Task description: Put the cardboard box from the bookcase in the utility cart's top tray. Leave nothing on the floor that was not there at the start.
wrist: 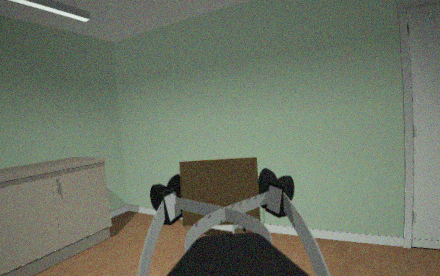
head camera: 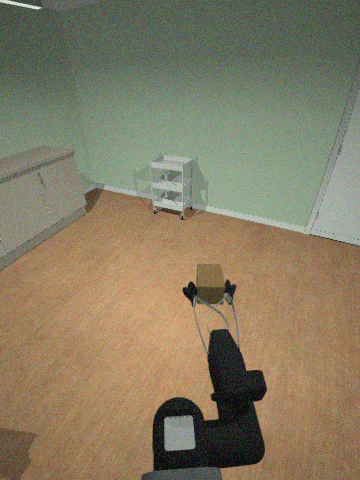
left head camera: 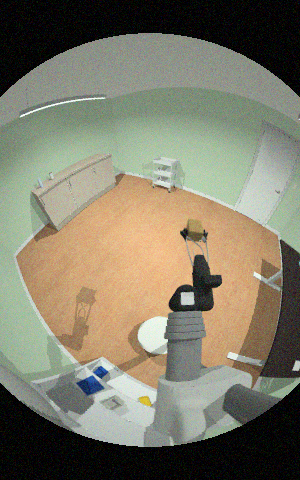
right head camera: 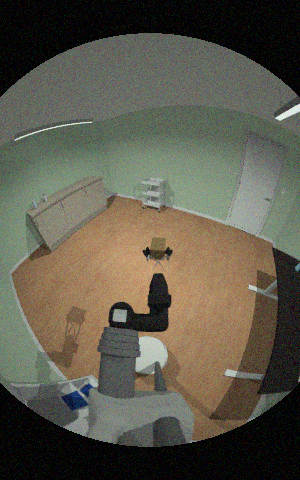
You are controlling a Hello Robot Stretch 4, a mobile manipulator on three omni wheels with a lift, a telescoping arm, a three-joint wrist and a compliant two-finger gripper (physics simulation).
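Seen in the pictures: gripper, fingertip midpoint: (wrist: 223, 187) (head camera: 208, 282) (left head camera: 193, 229) (right head camera: 157, 247); robot's base at its link origin: (left head camera: 157, 334) (right head camera: 146, 354).
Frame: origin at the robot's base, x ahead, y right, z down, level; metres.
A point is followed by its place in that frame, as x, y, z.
My gripper (head camera: 210, 292) {0.482, 0.089, -1.121} (left head camera: 194, 233) {0.482, 0.089, -1.121} (right head camera: 158, 252) {0.482, 0.089, -1.121} (wrist: 223, 187) {0.482, 0.089, -1.121} is shut on the brown cardboard box, one black fingertip on each side, and holds it in the air above the floor. The cardboard box (head camera: 210, 277) {0.471, 0.089, -1.149} (left head camera: 194, 227) {0.464, 0.083, -1.150} (right head camera: 158, 244) {0.472, 0.093, -1.149} (wrist: 218, 181) {0.435, 0.085, -1.137} is level. The white three-tier utility cart (head camera: 171, 164) {2.777, 0.052, -0.700} (left head camera: 164, 162) {2.778, 0.047, -0.675} (right head camera: 153, 181) {3.046, 0.068, -0.623} stands against the far green wall, well beyond the gripper and a little to the left in the head view. In the wrist view the box and gripper hide most of the cart. The white bookcase (left head camera: 127, 386) {-0.673, -0.267, -0.072} shows at the lower left of the left head view.
A beige cabinet (head camera: 42, 195) (left head camera: 80, 186) {2.151, -1.583, -0.498} (right head camera: 72, 210) {2.138, -1.591, -0.467} (wrist: 55, 215) {2.457, -1.422, -0.443} stands along the left wall. A door (head camera: 342, 185) {2.190, 1.842, -0.647} (left head camera: 267, 172) {2.109, 1.987, -1.126} (right head camera: 256, 185) {2.081, 2.035, -1.058} is at the right. A dark table (left head camera: 290, 320) {-0.098, 1.187, -0.692} (right head camera: 285, 325) {-0.025, 1.137, -0.691} with white legs stands at the right.
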